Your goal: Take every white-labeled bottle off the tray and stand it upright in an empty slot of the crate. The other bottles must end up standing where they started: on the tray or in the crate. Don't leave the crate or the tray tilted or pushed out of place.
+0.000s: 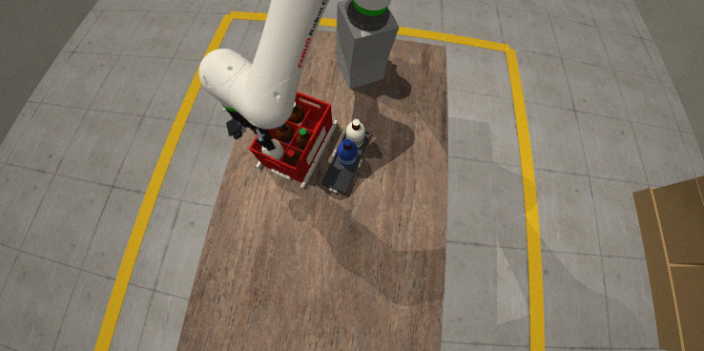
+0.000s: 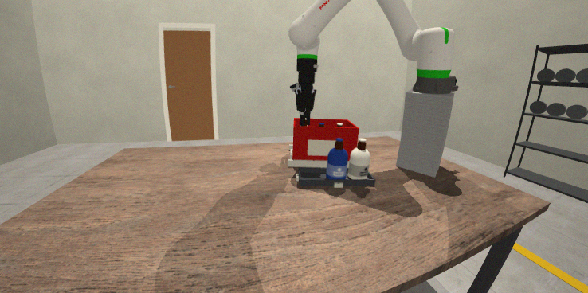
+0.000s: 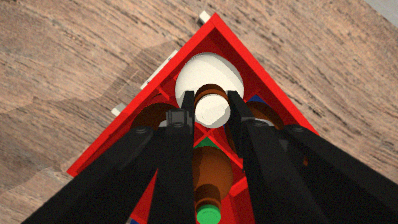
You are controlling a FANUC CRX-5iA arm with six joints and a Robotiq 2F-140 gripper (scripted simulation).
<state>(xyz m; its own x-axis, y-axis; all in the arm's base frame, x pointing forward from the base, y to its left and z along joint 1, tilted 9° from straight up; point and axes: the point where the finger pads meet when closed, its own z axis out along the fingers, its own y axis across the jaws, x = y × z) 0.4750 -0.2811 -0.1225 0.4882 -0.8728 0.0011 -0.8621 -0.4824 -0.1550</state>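
My hand is 100 mm above the red crate, 70 mm past it and 60 mm to the right of it. Also, from my hand: dark tray: 270 mm to the left, 170 mm below, 40 mm behind; then blue-labeled bottle: 270 mm to the left, 100 mm below, 40 mm behind.
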